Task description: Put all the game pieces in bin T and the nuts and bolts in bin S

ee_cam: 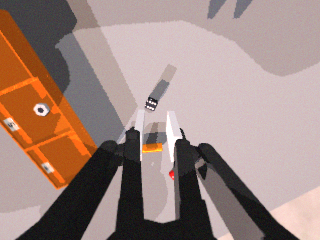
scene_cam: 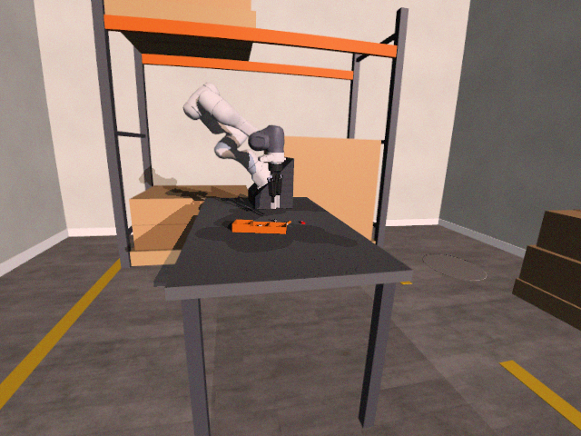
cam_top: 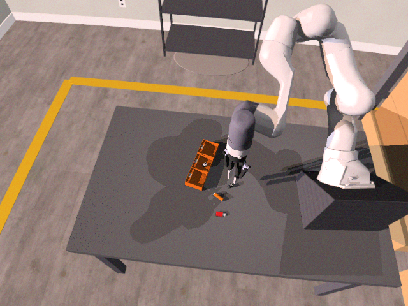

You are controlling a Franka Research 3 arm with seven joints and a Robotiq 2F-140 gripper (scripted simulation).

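The black die lies 100 mm below my hand. Round my hand: grey nut 130 mm ahead, 100 mm to the right, 90 mm below; then orange cylinder 100 mm below, 60 mm to the left, 60 mm ahead; then red piece 140 mm to the left, 110 mm below, 50 mm ahead.
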